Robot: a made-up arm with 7 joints. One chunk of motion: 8 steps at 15 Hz.
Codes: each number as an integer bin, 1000 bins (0 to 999) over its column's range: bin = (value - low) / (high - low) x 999, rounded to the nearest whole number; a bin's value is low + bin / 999 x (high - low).
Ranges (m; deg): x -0.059..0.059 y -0.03..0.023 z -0.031..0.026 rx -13.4..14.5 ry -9.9..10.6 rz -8..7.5
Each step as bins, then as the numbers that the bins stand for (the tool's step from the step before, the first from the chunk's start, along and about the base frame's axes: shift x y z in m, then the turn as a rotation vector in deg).
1 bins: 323 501 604 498 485 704
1 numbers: -0.02085 -0.00342 0.00346 0.508 0.052 2.923
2 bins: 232 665 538 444 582 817
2 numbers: -0.03160 0.00528 -0.00030 -1.000 2.043 4.676
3 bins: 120 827 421 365 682 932
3 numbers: -0.04483 0.01387 -0.00698 -3.206 4.095 6.460
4 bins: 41 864 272 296 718 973
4 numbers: -0.05416 0.01584 -0.01548 -5.133 4.834 7.097
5 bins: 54 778 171 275 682 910
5 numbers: -0.05262 0.01128 -0.02124 -5.720 4.095 6.119
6 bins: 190 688 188 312 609 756
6 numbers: -0.03656 0.00650 -0.02027 -4.686 2.597 3.730
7 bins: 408 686 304 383 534 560
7 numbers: -0.01081 0.00639 -0.01365 -2.704 1.058 0.689
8 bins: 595 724 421 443 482 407
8 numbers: 0.01128 0.00841 -0.00698 -1.028 -0.009 -1.685
